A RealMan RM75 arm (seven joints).
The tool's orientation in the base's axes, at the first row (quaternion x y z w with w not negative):
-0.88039 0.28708 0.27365 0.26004
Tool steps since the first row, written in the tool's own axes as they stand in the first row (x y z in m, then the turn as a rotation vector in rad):
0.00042 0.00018 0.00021 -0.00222 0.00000 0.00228
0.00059 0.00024 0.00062 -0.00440 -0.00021 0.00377
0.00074 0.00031 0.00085 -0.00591 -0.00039 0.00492
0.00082 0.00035 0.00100 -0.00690 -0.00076 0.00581
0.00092 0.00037 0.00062 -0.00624 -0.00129 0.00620
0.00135 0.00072 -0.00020 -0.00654 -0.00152 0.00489
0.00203 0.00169 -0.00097 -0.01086 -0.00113 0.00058
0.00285 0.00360 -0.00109 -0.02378 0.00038 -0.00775
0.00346 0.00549 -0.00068 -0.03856 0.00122 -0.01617
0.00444 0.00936 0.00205 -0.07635 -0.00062 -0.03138
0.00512 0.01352 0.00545 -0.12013 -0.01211 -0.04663
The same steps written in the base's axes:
0.00010 -0.00015 -0.00047 -0.00228 0.00221 -0.00023
0.00004 0.00000 -0.00089 -0.00413 0.00406 0.00014
0.00002 0.00004 -0.00117 -0.00543 0.00545 0.00033
0.00000 0.00007 -0.00134 -0.00617 0.00661 0.00043
0.00018 -0.00021 -0.00114 -0.00550 0.00698 -0.00011
0.00053 -0.00112 -0.00093 -0.00512 0.00645 0.00109
0.00062 -0.00252 -0.00110 -0.00690 0.00509 0.00678
-0.00002 -0.00423 -0.00210 -0.01397 0.00360 0.02044
-0.00096 -0.00552 -0.00335 -0.02184 0.00321 0.03553
-0.00370 -0.00690 -0.00708 -0.04149 0.00886 0.07081
-0.00706 -0.00797 -0.01119 -0.05899 0.02343 0.11280

